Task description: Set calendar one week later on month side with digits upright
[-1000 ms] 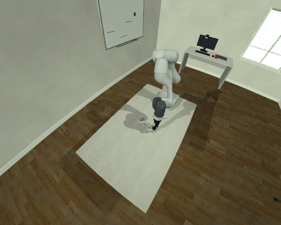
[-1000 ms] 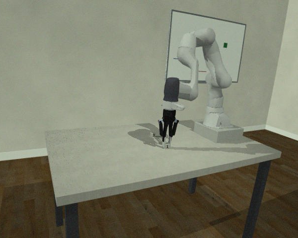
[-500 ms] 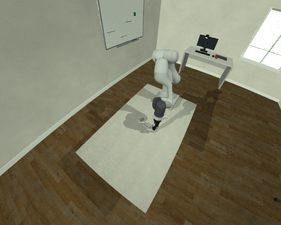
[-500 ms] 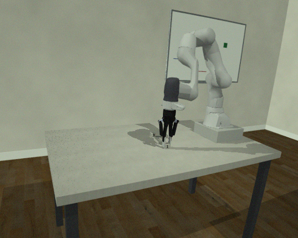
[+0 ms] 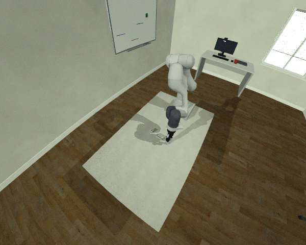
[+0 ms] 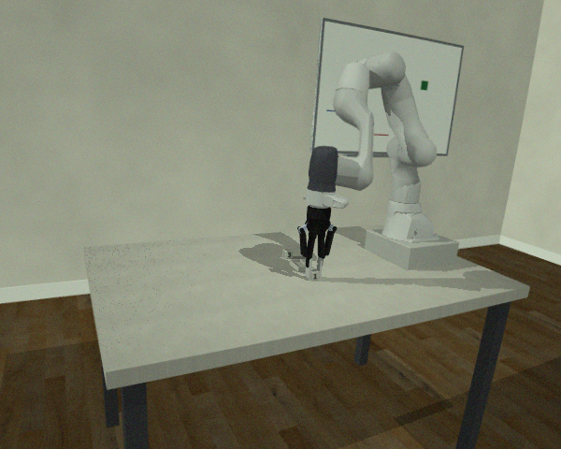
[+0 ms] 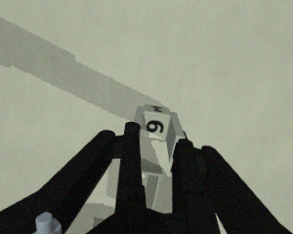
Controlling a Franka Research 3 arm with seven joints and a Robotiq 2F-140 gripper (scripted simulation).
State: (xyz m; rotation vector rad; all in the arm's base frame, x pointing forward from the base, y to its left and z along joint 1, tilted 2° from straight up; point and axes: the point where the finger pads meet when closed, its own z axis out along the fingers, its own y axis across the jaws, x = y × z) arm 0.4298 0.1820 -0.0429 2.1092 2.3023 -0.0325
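The date cube is 30 mm below my hand. Also, from my hand: white tray 10 mm ahead, 110 mm to the right, 30 mm below.
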